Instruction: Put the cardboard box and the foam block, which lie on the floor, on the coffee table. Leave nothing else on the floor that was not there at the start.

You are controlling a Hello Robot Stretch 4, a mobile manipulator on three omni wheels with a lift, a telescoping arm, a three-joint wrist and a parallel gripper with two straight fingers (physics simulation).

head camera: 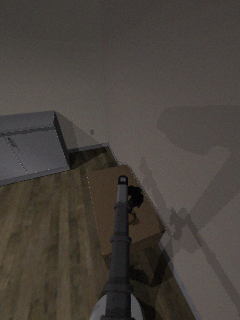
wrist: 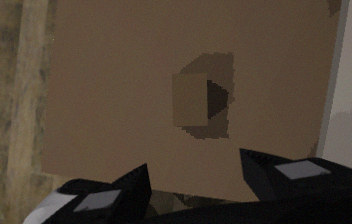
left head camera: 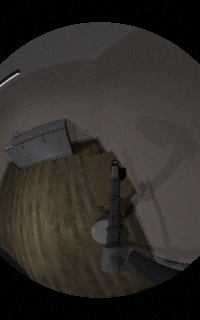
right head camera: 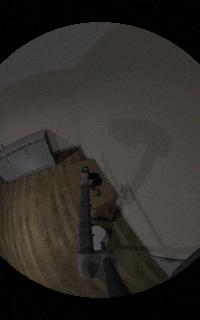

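Pixels of known places: gripper, between the fingertips: (head camera: 133, 209) (wrist: 195, 171) (right head camera: 96, 187); robot's base, origin of its link: (left head camera: 105, 230) (right head camera: 94, 237).
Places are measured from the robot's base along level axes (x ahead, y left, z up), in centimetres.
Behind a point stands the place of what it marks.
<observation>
The coffee table (head camera: 102, 200) @(x 79.9, y 20.3, z 42.2 cm) (left head camera: 97, 177) @(x 76.7, y 18.0, z 42.2 cm) (right head camera: 106, 186) @(x 71.7, y -23.9, z 42.2 cm) (wrist: 110, 100) @(x 54.9, y 7.2, z 42.2 cm) is a brown top beside the wall. A small tan block-shaped thing, which looks like the cardboard box (wrist: 190, 100) @(x 62.7, y -6.3, z 47.2 cm), stands on the table top in the wrist view, with a dark shadow to its right. My gripper (head camera: 135, 196) (left head camera: 122, 173) (right head camera: 95, 180) (wrist: 195, 171) @(x 57.6, y -8.7, z 66.8 cm) is open and empty above the table. In the wrist view its fingers are wide apart, and the box lies beyond the fingertips, clear of both. The foam block cannot be made out in these views.
A grey cabinet (head camera: 35, 147) @(x 150.0, y 126.0, z 56.9 cm) (left head camera: 42, 145) @(x 137.7, y 154.3, z 53.8 cm) (right head camera: 27, 157) stands to the left, beyond the wooden floor (head camera: 45, 225) @(x 70.8, y 92.4, z -2.8 cm) (left head camera: 50, 200) @(x 37.1, y 109.8, z -2.8 cm) (right head camera: 45, 215) @(x 32.6, y 90.7, z -2.8 cm). The wall (head camera: 200, 200) @(x 51.3, y -44.3, z 91.7 cm) runs close along the table's right side. My arm (head camera: 120, 250) @(x 23.3, y 0.0, z 100.6 cm) (left head camera: 114, 200) @(x 25.4, y 0.4, z 100.6 cm) (right head camera: 85, 215) @(x 19.8, y -0.8, z 100.6 cm) reaches over the table.
</observation>
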